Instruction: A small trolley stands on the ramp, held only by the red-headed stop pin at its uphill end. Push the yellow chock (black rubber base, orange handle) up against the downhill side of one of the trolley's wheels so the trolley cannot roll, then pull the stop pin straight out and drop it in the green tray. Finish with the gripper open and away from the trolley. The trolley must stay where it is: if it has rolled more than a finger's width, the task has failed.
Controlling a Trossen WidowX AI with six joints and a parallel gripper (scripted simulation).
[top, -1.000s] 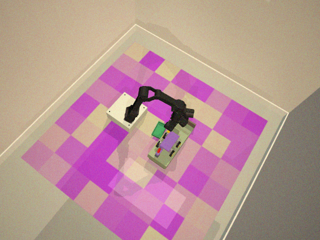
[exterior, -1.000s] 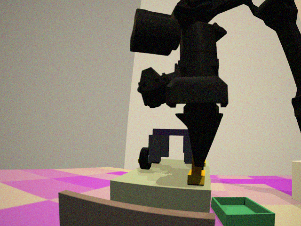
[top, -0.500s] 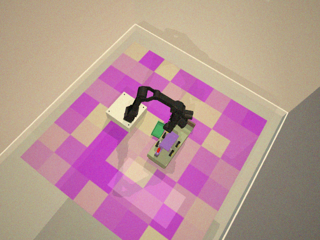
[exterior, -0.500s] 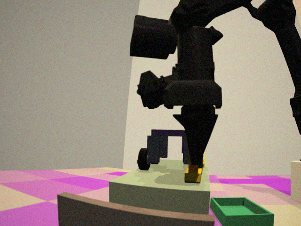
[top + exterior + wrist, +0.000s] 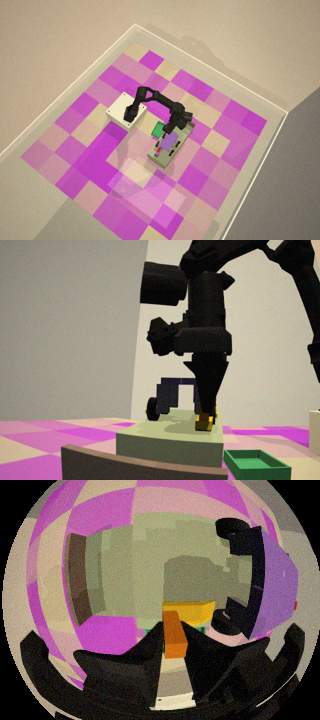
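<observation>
My gripper tip is 20 mm to the left of the yellow chock. From my gripper tip the other things lie so: green tray: 100 mm below, 80 mm behind, 20 mm to the right; pale green ramp: 120 mm to the right, 50 mm below, 30 mm ahead; trolley: 120 mm to the right, 30 mm ahead, 20 mm above.
</observation>
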